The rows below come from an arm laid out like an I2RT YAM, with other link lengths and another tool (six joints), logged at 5 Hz.
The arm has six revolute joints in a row. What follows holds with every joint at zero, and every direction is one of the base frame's. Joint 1 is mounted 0.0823 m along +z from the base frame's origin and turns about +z. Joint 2 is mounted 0.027 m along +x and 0.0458 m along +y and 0.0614 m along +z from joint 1 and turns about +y. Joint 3 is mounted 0.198 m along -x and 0.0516 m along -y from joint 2 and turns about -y. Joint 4 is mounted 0.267 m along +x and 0.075 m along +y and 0.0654 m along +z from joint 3 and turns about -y. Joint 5 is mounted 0.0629 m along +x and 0.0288 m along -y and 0.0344 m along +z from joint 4 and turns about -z. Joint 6 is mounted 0.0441 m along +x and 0.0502 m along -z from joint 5 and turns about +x. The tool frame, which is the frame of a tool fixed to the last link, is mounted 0.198 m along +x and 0.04 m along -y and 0.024 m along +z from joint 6; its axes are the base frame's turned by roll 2.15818, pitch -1.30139 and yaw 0.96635 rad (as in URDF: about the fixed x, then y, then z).
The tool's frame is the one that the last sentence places.
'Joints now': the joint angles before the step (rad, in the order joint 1, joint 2, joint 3, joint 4, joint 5, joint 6). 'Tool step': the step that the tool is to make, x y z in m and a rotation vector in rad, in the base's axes. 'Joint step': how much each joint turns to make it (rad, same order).
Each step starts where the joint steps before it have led.
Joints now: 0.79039 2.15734 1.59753 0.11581 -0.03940 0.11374
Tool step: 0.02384 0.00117 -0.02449 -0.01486 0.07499 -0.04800
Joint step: -0.01992 0.15044 0.19829 -0.10977 0.00568 0.05040
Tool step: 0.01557 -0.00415 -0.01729 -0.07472 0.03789 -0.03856
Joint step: -0.00501 0.12556 0.20095 -0.15464 0.04290 -0.00604
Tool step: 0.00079 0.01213 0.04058 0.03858 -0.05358 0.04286
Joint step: -0.00001 -0.04471 0.01634 0.00412 -0.03161 -0.03042
